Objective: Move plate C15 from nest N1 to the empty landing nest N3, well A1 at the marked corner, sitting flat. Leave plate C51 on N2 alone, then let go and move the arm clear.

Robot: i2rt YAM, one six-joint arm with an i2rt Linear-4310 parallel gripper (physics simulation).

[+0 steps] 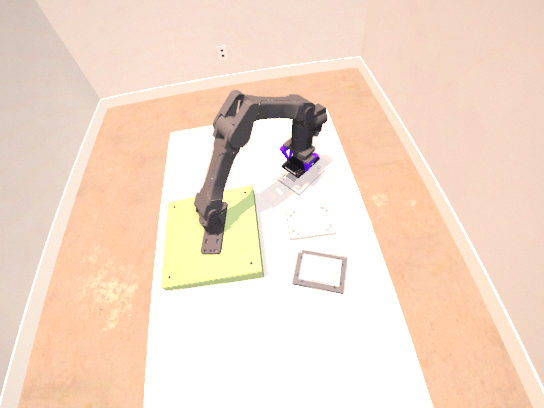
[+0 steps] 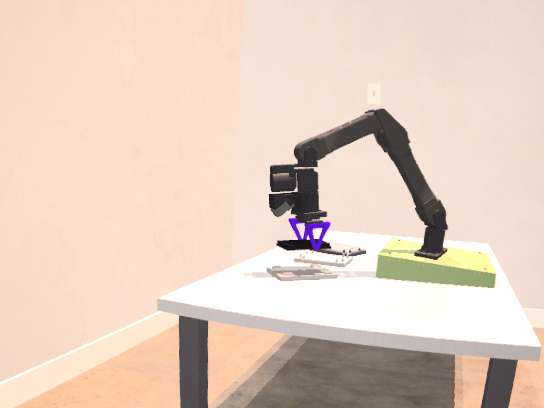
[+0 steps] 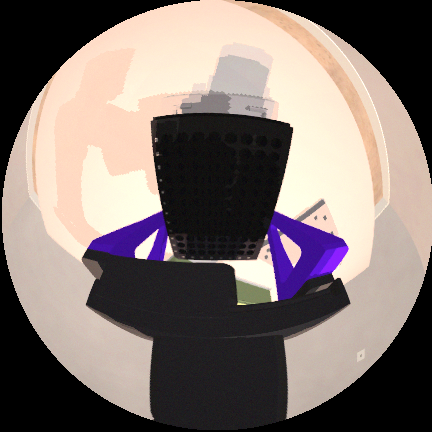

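The black well plate C15 point(image 1: 294, 167) point(image 2: 290, 244) point(image 3: 220, 170) is held between the purple fingers of my gripper point(image 1: 299, 165) point(image 2: 310, 245) point(image 3: 217, 214), which is shut on its sides. The plate looks about level. It hangs a little above a pale nest point(image 1: 295, 187) point(image 2: 305, 277), with a gap under it. A white nest point(image 1: 325, 233) point(image 2: 322, 260) lies beside that one, and a grey-rimmed nest point(image 1: 343, 275) point(image 2: 350, 249) lies beyond. The grey rim surrounds a white area; I cannot tell whether this is plate C51 or table. Nest numbers and corner marks are unreadable.
The arm's base stands on a yellow-green block point(image 1: 235, 265) point(image 2: 435, 272) beside the row of nests. All stand on the white table point(image 1: 280, 340) point(image 2: 350, 305). The arm's shadow falls across the table around the pale nest.
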